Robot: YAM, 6 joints.
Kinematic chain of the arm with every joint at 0, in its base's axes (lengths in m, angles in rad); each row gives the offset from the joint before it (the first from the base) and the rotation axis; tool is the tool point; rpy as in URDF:
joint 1: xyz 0 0 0.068 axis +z
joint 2: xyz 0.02 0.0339 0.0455 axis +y
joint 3: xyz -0.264 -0.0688 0 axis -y
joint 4: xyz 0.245 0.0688 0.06 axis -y
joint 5: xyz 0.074 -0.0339 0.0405 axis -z
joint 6: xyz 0.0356 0 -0.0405 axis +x
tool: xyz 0 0 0 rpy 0 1.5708 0
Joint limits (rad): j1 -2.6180..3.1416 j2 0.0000..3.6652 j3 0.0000..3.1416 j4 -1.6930..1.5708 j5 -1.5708..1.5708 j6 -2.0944..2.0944
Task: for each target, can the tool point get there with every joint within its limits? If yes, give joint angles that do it. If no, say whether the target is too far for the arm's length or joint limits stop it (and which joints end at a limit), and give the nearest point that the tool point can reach.
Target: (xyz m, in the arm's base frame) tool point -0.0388 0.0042 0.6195
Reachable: yes | joints 0.6789 0.8102 1.8544 -0.1880 -0.8908 1.1292
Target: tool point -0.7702 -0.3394 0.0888
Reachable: no: too far | nearest point -0.5635 -0.3100 0.0947 | short by 0.209 m
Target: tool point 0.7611 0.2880 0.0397
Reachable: no: too far | nearest point 0.6015 0.2276 0.0556 | short by 0.171 m
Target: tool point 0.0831 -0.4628 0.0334
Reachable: yes | joints -1.4474 2.5642 1.2935 1.1908 -0.7987 -1.1524
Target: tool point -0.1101 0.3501 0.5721
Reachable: yes | joints -1.1732 0.7868 2.7411 0.2745 -1.2713 1.2319
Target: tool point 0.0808 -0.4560 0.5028
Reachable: yes | joints -1.4360 2.0530 2.2330 0.3485 -0.5562 -1.1132
